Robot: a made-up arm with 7 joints. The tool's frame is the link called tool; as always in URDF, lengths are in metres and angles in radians. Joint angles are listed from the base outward. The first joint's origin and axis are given. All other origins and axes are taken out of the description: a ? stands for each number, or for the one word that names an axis. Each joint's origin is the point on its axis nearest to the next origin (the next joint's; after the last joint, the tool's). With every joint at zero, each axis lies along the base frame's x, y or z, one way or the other. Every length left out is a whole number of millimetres.
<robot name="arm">
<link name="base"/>
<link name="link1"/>
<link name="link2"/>
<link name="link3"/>
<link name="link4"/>
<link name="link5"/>
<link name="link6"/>
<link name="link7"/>
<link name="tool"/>
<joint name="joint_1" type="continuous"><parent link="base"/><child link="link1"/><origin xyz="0 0 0.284"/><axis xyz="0 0 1"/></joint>
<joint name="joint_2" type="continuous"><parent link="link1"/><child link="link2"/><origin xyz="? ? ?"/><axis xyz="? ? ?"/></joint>
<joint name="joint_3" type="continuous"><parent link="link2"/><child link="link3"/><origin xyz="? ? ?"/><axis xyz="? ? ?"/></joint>
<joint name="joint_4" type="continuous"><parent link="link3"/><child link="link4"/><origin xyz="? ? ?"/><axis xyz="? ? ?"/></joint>
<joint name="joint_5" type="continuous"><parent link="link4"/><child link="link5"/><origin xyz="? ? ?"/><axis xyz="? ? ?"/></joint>
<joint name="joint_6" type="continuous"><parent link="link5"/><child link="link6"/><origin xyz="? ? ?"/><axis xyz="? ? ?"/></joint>
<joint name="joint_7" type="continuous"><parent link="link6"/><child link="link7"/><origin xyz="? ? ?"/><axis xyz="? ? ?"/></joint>
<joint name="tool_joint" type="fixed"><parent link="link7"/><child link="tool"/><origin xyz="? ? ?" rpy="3.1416 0 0"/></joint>
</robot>
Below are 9 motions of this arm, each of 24 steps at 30 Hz.
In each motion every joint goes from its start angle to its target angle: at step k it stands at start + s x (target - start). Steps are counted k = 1, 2, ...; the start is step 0. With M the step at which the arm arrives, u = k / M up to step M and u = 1 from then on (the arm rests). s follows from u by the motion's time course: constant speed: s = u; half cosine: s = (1 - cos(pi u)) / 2; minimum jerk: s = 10 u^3 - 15 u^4 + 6 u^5.
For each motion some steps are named. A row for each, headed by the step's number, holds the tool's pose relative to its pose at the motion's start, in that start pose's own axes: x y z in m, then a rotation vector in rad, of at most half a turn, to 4 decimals.
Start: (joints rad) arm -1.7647 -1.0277 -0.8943 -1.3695 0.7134 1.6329 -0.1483
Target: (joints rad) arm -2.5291 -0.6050 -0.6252 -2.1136 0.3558 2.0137 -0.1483
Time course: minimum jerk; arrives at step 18
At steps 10, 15, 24:
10: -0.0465 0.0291 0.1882 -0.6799 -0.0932 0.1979
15: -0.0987 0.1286 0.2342 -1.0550 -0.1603 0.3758
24: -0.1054 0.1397 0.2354 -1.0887 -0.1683 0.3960

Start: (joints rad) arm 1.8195 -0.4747 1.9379 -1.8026 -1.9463 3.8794 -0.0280
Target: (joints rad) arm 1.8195 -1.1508 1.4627 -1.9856 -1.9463 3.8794 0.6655
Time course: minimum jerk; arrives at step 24
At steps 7, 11, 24:
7: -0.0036 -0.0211 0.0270 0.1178 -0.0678 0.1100
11: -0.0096 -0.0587 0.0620 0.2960 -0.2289 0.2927
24: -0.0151 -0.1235 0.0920 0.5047 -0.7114 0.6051

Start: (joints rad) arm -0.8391 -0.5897 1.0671 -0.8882 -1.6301 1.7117 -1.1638
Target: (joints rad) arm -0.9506 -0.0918 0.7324 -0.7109 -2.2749 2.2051 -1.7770
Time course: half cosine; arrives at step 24
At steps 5, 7, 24:
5: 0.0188 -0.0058 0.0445 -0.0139 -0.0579 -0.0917
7: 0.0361 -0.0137 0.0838 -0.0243 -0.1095 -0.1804
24: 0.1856 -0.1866 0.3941 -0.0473 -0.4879 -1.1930

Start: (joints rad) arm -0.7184 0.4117 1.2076 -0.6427 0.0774 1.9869 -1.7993
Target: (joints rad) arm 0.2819 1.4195 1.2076 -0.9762 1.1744 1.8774 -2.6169
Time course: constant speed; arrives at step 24
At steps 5, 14, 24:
5: -0.0783 -0.0572 0.1919 0.1185 0.4676 0.0691
14: -0.0192 -0.2764 0.5655 0.2379 1.2378 0.3214
24: 0.2746 -0.6748 0.7854 0.3080 1.7668 0.9027

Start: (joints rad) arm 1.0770 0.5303 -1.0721 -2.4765 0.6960 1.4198 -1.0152
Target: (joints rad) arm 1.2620 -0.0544 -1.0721 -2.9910 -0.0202 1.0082 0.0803
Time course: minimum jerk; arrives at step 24
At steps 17, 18, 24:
17: -0.1160 -0.0008 0.1876 -0.2157 -0.9115 0.7055
18: -0.1238 0.0000 0.1977 -0.2661 -0.9591 0.7380
24: -0.1410 0.0023 0.2185 -0.3874 -1.0526 0.8024

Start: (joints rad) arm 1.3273 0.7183 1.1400 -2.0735 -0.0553 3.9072 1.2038
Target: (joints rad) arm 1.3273 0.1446 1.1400 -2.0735 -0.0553 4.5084 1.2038
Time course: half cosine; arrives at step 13
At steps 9, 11, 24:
9: -0.1270 -0.0985 -0.0964 0.6678 0.0498 -0.3734
11: -0.1551 -0.1065 -0.1166 0.8076 0.0371 -0.4406
24: -0.1652 -0.1084 -0.1237 0.8583 0.0305 -0.4640

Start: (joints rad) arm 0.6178 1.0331 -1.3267 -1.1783 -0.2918 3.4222 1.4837
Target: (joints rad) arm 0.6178 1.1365 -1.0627 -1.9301 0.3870 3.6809 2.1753
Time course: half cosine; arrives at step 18
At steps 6, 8, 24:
6: -0.0521 0.0635 0.0025 -0.1124 -0.0534 0.3629
8: -0.0878 0.1052 -0.0045 -0.2021 -0.0579 0.5868
24: -0.2099 0.2437 -0.0889 -0.5679 0.1492 1.2578

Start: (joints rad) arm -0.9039 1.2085 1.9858 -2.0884 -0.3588 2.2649 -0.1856
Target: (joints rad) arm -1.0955 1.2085 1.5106 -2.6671 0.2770 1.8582 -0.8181
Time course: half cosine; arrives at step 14
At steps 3, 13, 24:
3: -0.0258 0.0181 0.0292 0.0719 -0.0908 0.0187
13: -0.3035 0.0458 0.2097 0.9470 -0.3438 0.2555
24: -0.3075 0.0443 0.2114 0.9614 -0.3399 0.2598

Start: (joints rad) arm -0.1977 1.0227 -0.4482 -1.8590 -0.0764 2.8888 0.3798
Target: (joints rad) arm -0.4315 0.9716 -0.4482 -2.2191 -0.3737 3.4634 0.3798
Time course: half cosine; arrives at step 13
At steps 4, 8, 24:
4: -0.0228 0.0336 0.0147 0.0096 0.0360 -0.0138
8: -0.0820 0.0979 0.0357 0.0642 0.1027 -0.0428
24: -0.1297 0.1369 0.0413 0.1300 0.1443 -0.0544

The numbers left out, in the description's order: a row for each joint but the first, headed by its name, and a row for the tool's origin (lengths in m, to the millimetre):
joint_2: xyz 0 0 0, axis 0 1 0
joint_3: xyz 0 0 0.402, axis 0 0 1
joint_4: xyz 0.05 0 0, axis 0 -1 0
joint_5: xyz -0.086 0 0.402, axis 0 0 1
joint_6: xyz 0 0 0, axis 0 -1 0
joint_7: xyz 0.094 0 0, axis 0 0 -1
tool: xyz 0 0 0

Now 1 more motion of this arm.
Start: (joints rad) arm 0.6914 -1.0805 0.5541 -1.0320 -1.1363 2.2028 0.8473
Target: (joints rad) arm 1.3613 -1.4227 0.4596 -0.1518 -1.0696 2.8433 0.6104
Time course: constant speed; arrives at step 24
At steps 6, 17, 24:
6: 0.0990 0.1993 -0.1133 0.1298 0.3082 0.2750
17: 0.0530 0.6258 -0.2881 0.1092 0.9241 0.7497
24: -0.1190 0.8506 -0.3661 -0.1119 1.3033 1.0049

